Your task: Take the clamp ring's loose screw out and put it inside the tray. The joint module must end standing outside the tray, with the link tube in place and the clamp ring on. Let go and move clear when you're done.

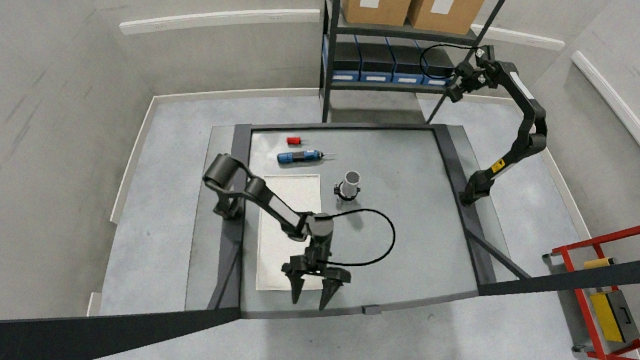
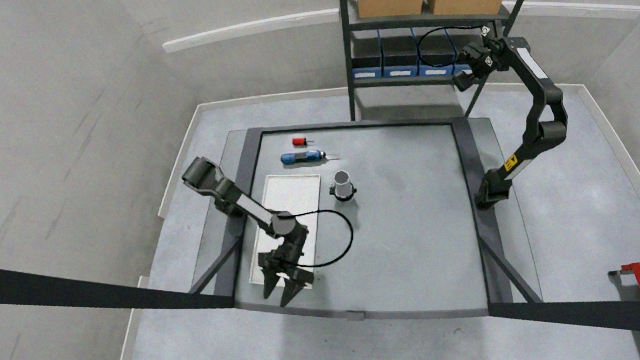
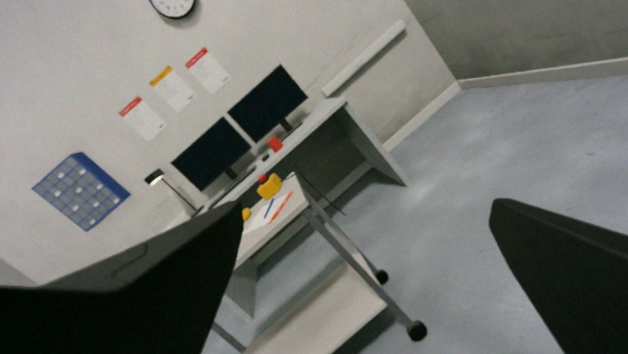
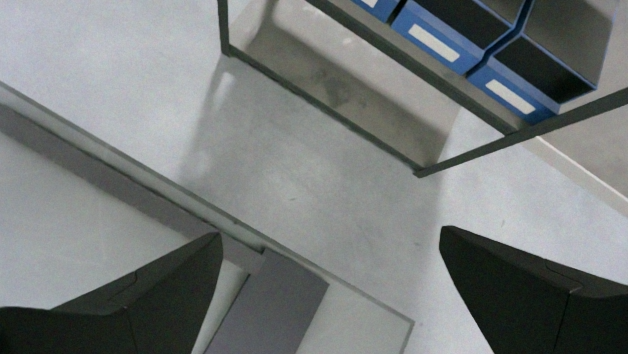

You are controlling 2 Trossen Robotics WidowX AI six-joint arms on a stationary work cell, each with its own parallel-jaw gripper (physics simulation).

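Places are measured from the left arm's base along level axes (x down, y left, z ahead), in millimetres.
Where they show: left gripper, fingertip midpoint: [image 1: 307, 307] [image 2: 273, 302] [image 3: 363, 212]; right gripper, fingertip midpoint: [image 4: 331, 240]; left arm's base at its link origin: [image 1: 232, 211] [image 2: 236, 209]; right arm's base at its link origin: [image 1: 466, 198] [image 2: 484, 201].
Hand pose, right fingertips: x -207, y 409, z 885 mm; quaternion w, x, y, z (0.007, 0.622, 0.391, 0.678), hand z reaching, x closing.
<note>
Each offset is from my right fingertips to the top centre of the thing. "*": to the spot under its first point.
The joint module stands upright on the table to the right of the tray, with the light grey link tube @(dy -357, dx +66, dz -464 mm) [image 1: 351, 182] [image 2: 342, 182] rising from it and the dark clamp ring @(dy -357, dx +155, dz -467 mm) [image 1: 346, 196] [image 2: 343, 197] around the tube's lower part. The loose screw is too small to make out. The white tray @(dy -472, dx +210, dz -674 mm) [image 1: 291, 190] [image 2: 292, 190] lies at the left of the table, partly hidden by my left arm. My left gripper [image 1: 308, 305] [image 2: 273, 301] [image 3: 363, 212] is open and empty, raised over the tray's front end. My right gripper [image 4: 331, 240] is open and empty, high beyond the table's back right.
A blue electric screwdriver @(dy -182, dx +185, dz -605 mm) [image 1: 300, 157] [image 2: 303, 157] lies behind the tray, and a small red-handled tool @(dy -101, dx +196, dz -638 mm) [image 1: 293, 141] [image 2: 299, 141] lies behind it. Dark frame rails @(* dy -398, dx +220, dz -6 mm) [image 1: 454, 200] [image 2: 472, 200] edge the table. A shelf rack [image 1: 327, 65] [image 2: 347, 65] stands behind.
</note>
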